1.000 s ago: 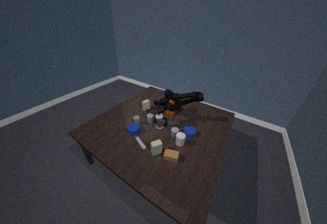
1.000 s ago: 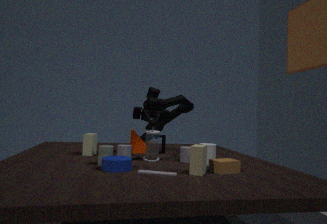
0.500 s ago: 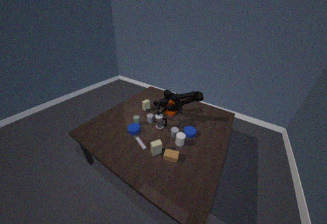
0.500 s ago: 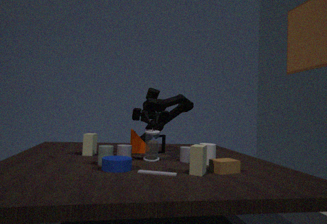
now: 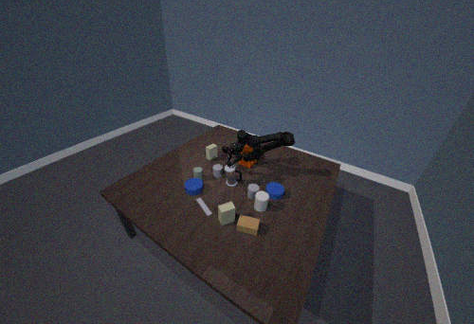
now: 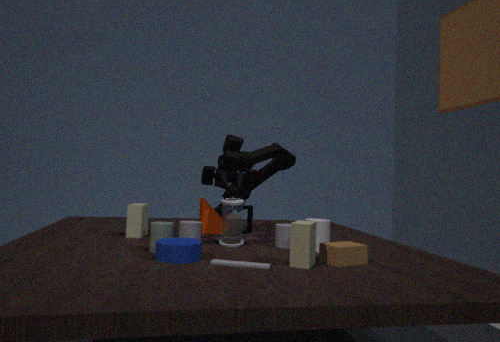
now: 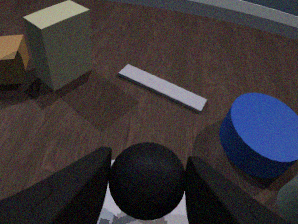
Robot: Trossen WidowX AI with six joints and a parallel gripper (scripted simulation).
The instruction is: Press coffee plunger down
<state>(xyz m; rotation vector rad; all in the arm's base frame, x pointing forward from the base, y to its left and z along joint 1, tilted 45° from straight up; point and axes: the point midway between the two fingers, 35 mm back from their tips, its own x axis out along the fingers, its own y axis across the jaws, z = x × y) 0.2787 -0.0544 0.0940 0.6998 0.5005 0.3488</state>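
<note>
Right now my gripper tip is 9 cm above the glass coffee press, 3 cm past it and 2 cm to the right of it. The rest, counted from my gripper tip: white bar 24 cm ahead, 18 cm below, 1 cm to the left; tan block 29 cm to the left, 19 cm ahead, 15 cm below.
</note>
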